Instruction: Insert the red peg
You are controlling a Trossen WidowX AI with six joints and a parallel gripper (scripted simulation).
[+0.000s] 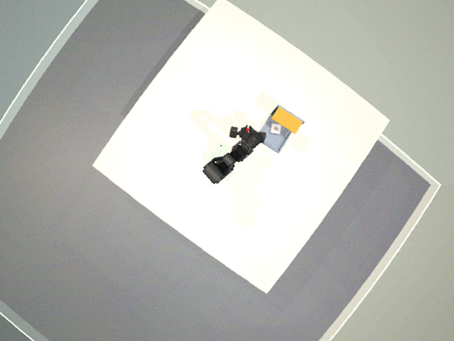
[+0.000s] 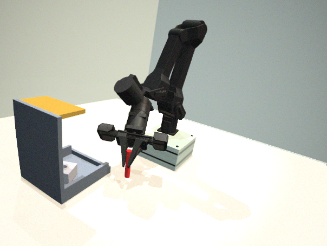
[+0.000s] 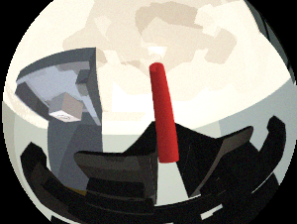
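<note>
My gripper tip is 8 cm short of the orange roof, 16 cm to the left of it and 14 cm below it. From my gripper tip the other things lie so: red peg: 3 cm behind, 1 cm to the right, 1 cm below.
</note>
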